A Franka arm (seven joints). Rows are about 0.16 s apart.
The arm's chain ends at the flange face. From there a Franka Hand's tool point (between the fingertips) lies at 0.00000 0.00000 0.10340 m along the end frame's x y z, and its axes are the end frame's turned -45 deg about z.
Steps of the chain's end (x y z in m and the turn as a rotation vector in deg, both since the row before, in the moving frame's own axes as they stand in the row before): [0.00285 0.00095 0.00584 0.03 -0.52 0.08]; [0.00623 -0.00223 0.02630 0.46 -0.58 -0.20]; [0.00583 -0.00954 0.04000 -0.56 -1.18 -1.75]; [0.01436 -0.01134 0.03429 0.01 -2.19 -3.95]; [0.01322 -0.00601 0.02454 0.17 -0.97 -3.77]
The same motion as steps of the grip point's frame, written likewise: [0.00072 0.00198 0.00584 0.39 -0.35 0.08]; [0.00583 0.00150 0.02629 0.74 -0.08 -0.20]; [0.00864 -0.00338 0.03997 0.44 -1.23 -1.75]; [0.01530 -0.00057 0.03421 1.56 -1.54 -3.95]; [0.01253 0.00368 0.02452 0.81 -0.57 -3.77]
